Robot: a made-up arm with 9 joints. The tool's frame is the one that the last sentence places.
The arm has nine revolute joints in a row. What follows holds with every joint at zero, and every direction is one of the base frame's. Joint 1 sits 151 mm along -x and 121 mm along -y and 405 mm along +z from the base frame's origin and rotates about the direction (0.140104, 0.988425, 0.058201), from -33.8 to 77.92 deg. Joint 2 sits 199 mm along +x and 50 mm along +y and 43 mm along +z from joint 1 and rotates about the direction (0.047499, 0.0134, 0.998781), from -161.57 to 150.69 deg. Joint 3 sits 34 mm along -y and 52 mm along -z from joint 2 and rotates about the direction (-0.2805, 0.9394, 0.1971), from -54.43 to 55.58 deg. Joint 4 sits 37 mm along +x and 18 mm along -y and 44 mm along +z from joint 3 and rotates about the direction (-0.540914, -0.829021, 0.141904), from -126.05 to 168.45 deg. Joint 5 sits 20 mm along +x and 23 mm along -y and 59 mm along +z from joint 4 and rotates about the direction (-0.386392, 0.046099, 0.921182), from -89.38 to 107.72 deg. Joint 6 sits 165 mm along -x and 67 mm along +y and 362 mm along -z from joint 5 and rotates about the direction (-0.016, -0.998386, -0.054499), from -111.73 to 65.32 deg. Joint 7 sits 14 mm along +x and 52 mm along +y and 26 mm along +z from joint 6 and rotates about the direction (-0.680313, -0.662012, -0.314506), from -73.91 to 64.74 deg. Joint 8 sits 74 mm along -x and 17 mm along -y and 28 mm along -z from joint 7 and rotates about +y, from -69.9 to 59.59 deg. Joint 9 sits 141 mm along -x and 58 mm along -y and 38 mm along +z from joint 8 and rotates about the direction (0.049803, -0.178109, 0.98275), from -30.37 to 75.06 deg. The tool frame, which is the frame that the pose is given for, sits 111 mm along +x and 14 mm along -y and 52 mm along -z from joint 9; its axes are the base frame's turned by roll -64.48, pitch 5.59 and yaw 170.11 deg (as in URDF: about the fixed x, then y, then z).
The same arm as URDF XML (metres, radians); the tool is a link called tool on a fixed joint. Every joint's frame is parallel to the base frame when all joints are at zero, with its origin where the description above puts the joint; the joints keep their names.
<robot name="arm">
<joint name="joint 1" type="revolute"><parent link="base"/><child link="link1"/><origin xyz="-0.1510 -0.1210 0.4050" rpy="0.0000 0.0000 0.0000"/><axis xyz="0.140104 0.988425 0.058201"/><limit lower="-0.5899" upper="1.3600"/></joint>
<joint name="joint 2" type="revolute"><parent link="link1"/><child link="link2"/><origin xyz="0.1990 0.0500 0.0430" rpy="0.0000 0.0000 0.0000"/><axis xyz="0.047499 0.0134 0.998781"/><limit lower="-2.8199" upper="2.6300"/></joint>
<joint name="joint 3" type="revolute"><parent link="link2"/><child link="link3"/><origin xyz="0.0000 -0.0340 -0.0520" rpy="0.0000 0.0000 0.0000"/><axis xyz="-0.2805 0.9394 0.1971"/><limit lower="-0.9500" upper="0.9701"/></joint>
<joint name="joint 4" type="revolute"><parent link="link3"/><child link="link4"/><origin xyz="0.0370 -0.0180 0.0440" rpy="0.0000 0.0000 0.0000"/><axis xyz="-0.540914 -0.829021 0.141904"/><limit lower="-2.2000" upper="2.9400"/></joint>
<joint name="joint 5" type="revolute"><parent link="link4"/><child link="link5"/><origin xyz="0.0200 -0.0230 0.0590" rpy="0.0000 0.0000 0.0000"/><axis xyz="-0.386392 0.046099 0.921182"/><limit lower="-1.5600" upper="1.8801"/></joint>
<joint name="joint 6" type="revolute"><parent link="link5"/><child link="link6"/><origin xyz="-0.1650 0.0670 -0.3620" rpy="0.0000 0.0000 0.0000"/><axis xyz="-0.016 -0.998386 -0.054499"/><limit lower="-1.9501" upper="1.1400"/></joint>
<joint name="joint 7" type="revolute"><parent link="link6"/><child link="link7"/><origin xyz="0.0140 0.0520 0.0260" rpy="0.0000 0.0000 0.0000"/><axis xyz="-0.680313 -0.662012 -0.314506"/><limit lower="-1.2900" upper="1.1299"/></joint>
<joint name="joint 8" type="revolute"><parent link="link7"/><child link="link8"/><origin xyz="-0.0740 -0.0170 -0.0280" rpy="0.0000 0.0000 0.0000"/><axis xyz="0 1 0"/><limit lower="-1.2200" upper="1.0400"/></joint>
<joint name="joint 9" type="revolute"><parent link="link8"/><child link="link9"/><origin xyz="-0.1410 -0.0580 0.0380" rpy="0.0000 0.0000 0.0000"/><axis xyz="0.049803 -0.178109 0.98275"/><limit lower="-0.5301" upper="1.3100"/></joint>
<joint name="tool_joint" type="fixed"><parent link="link9"/><child link="tool"/><origin xyz="0.1110 -0.0140 -0.0520" rpy="-1.1254 0.0976 2.9690"/></joint>
<link name="base"/>
<link name="link1"/>
<link name="link2"/>
<link name="link3"/>
<link name="link4"/>
<link name="link5"/>
<link name="link6"/>
<link name="link7"/>
<link name="link8"/>
<link name="link9"/>
<link name="tool"/>
</robot>

